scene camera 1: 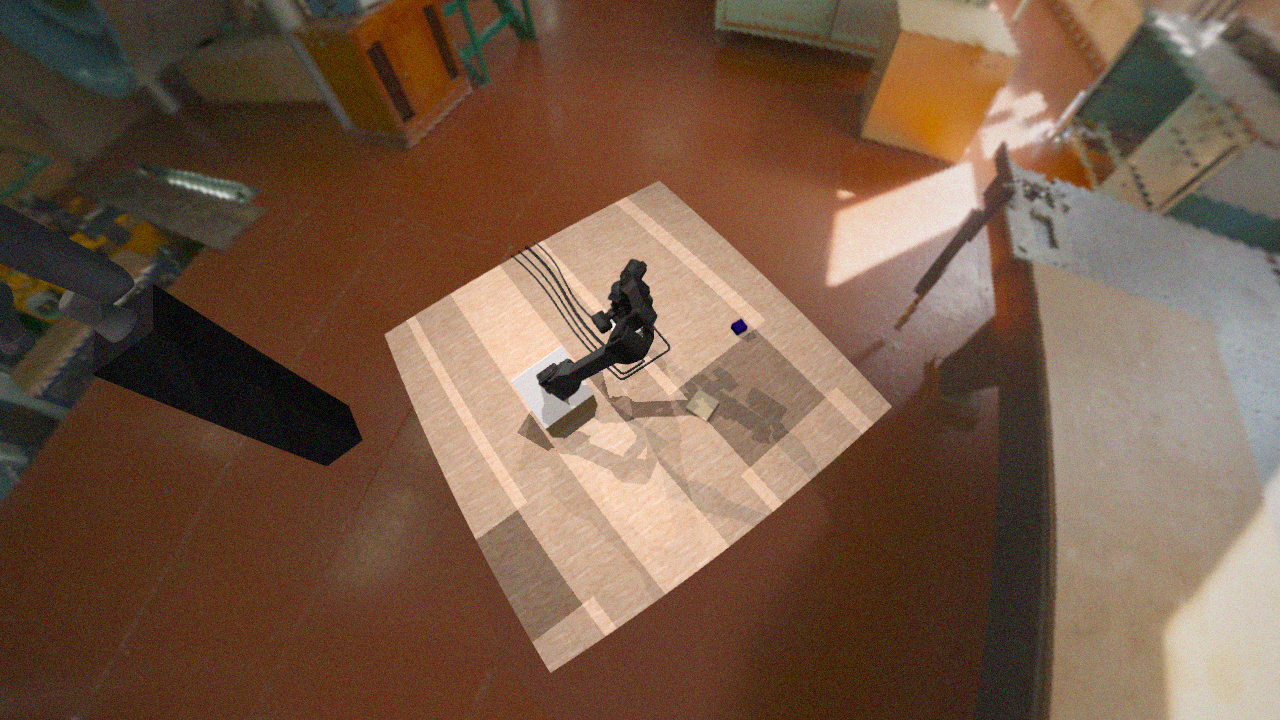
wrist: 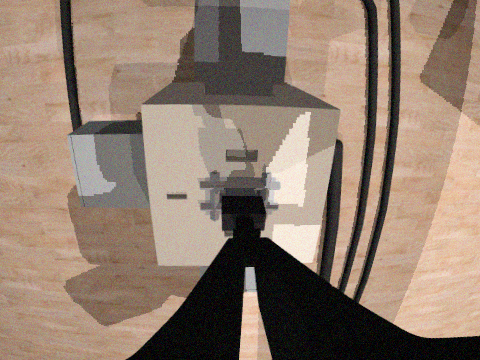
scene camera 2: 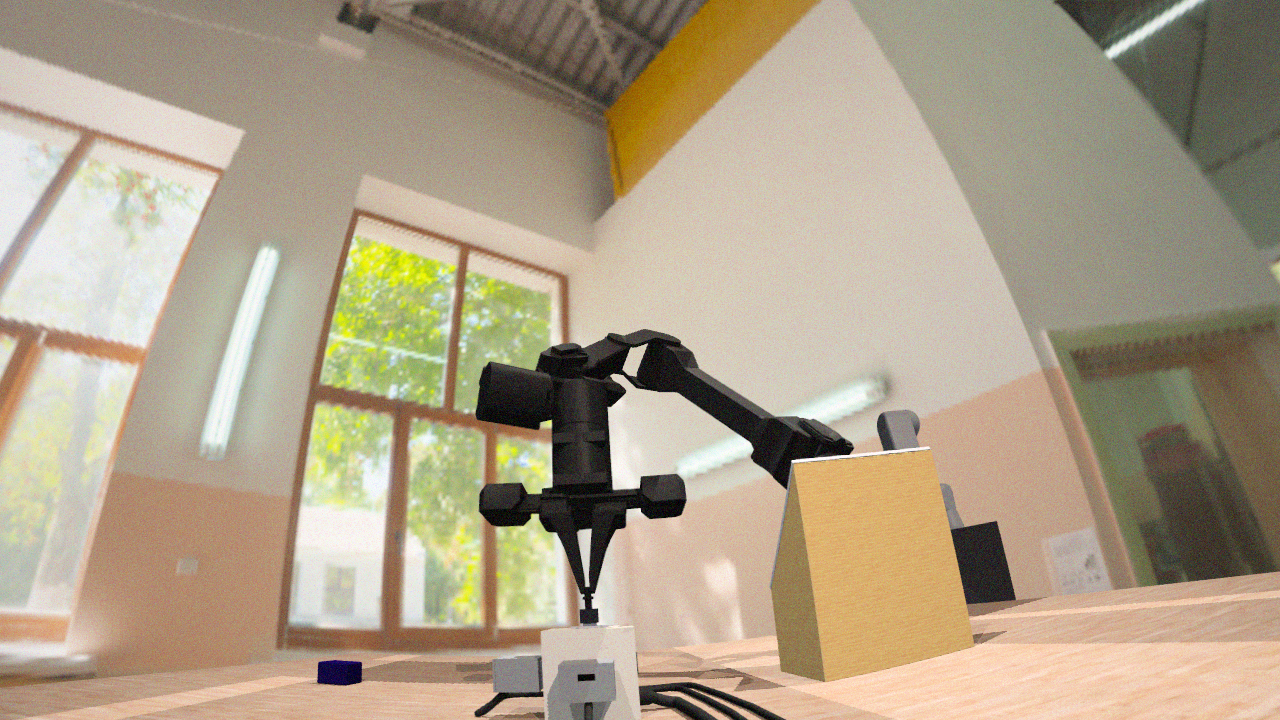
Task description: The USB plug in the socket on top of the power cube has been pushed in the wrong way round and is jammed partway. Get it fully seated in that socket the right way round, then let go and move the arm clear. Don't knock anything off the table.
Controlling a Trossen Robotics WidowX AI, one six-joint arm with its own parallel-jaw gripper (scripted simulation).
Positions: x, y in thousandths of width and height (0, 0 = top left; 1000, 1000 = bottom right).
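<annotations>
Gripper: visible in scene camera 1 (487, 448), scene camera 2 (459, 824) and the wrist view (516, 693).
</annotations>
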